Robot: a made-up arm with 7 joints. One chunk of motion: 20 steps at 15 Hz.
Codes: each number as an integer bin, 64 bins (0 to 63) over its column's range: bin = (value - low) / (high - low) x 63, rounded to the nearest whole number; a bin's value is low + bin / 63 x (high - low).
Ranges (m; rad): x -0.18..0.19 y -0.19..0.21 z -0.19..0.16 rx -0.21..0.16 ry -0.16..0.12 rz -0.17..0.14
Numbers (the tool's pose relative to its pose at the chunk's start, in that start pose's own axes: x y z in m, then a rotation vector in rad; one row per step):
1: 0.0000 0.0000 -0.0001 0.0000 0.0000 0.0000
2: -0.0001 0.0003 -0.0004 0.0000 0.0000 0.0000
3: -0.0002 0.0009 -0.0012 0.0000 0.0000 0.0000
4: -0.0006 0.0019 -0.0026 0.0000 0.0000 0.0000
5: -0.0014 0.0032 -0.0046 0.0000 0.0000 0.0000
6: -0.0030 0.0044 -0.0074 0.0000 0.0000 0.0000
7: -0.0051 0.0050 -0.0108 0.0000 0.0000 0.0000
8: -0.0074 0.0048 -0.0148 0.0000 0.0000 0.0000
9: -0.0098 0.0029 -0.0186 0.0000 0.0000 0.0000
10: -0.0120 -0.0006 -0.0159 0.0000 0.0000 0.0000
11: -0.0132 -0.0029 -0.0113 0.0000 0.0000 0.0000
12: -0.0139 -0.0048 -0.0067 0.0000 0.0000 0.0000
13: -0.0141 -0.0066 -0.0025 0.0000 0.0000 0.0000
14: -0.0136 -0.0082 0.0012 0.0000 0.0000 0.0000
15: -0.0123 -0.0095 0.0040 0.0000 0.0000 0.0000
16: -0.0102 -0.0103 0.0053 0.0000 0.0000 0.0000
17: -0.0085 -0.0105 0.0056 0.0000 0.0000 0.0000
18: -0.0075 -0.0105 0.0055 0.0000 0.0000 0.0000
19: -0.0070 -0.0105 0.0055 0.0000 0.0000 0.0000
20: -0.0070 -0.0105 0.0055 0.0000 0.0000 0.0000
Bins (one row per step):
1: 31 30 34 36 36 35
2: 31 30 34 36 36 35
3: 31 30 34 36 36 35
4: 31 30 34 36 36 35
5: 30 30 33 36 36 35
6: 30 31 33 36 36 35
7: 30 31 32 36 36 35
8: 29 31 32 36 36 35
9: 29 30 31 36 36 35
10: 29 30 31 36 36 35
11: 28 29 32 36 36 35
12: 28 29 33 36 36 35
13: 28 29 34 36 36 35
14: 28 29 34 36 36 35
15: 29 28 35 36 36 35
16: 29 28 35 36 36 35
17: 29 28 35 36 36 35
18: 29 28 35 36 36 35
19: 29 28 35 36 36 35
20: 29 28 35 36 36 35

